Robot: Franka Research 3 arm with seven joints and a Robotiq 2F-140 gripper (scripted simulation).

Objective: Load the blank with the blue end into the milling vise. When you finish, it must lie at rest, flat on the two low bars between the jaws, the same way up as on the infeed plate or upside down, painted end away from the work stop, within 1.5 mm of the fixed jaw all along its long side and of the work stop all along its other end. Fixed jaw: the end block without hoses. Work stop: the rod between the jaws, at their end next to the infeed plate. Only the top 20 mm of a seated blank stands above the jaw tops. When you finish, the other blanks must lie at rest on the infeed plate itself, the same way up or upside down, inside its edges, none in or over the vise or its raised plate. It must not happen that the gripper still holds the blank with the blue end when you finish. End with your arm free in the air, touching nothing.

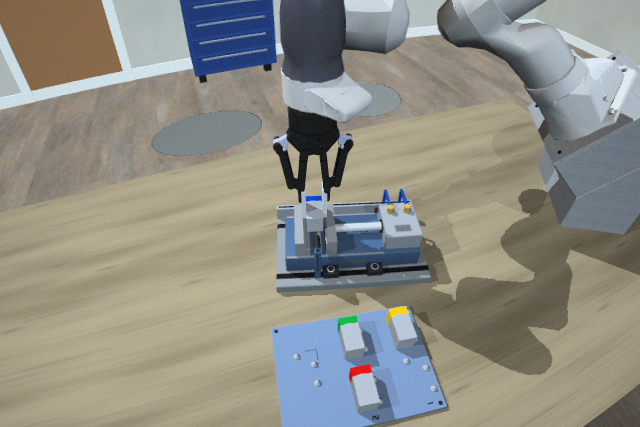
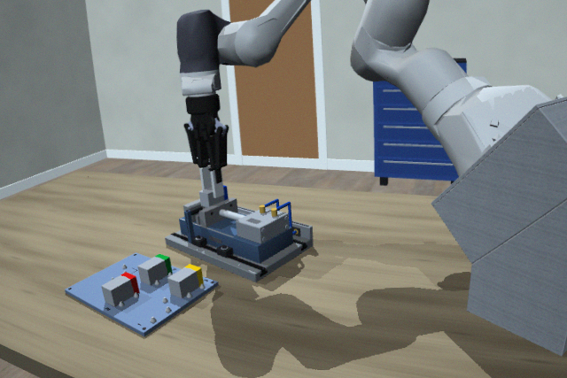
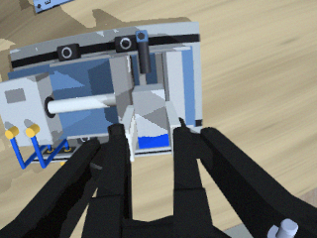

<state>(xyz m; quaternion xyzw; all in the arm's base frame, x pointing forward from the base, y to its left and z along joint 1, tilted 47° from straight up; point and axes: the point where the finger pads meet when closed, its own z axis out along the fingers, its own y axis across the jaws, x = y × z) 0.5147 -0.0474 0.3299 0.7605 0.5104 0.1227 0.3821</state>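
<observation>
My gripper is now 40 mm above the blue-ended blank. Also, from my hand: hosed jaw block: 130 mm behind, 100 mm to the left, 60 mm below; then fixed jaw: 30 mm ahead, 70 mm below; then work stop rod: 30 mm ahead, 50 mm to the left, 50 mm below.
</observation>
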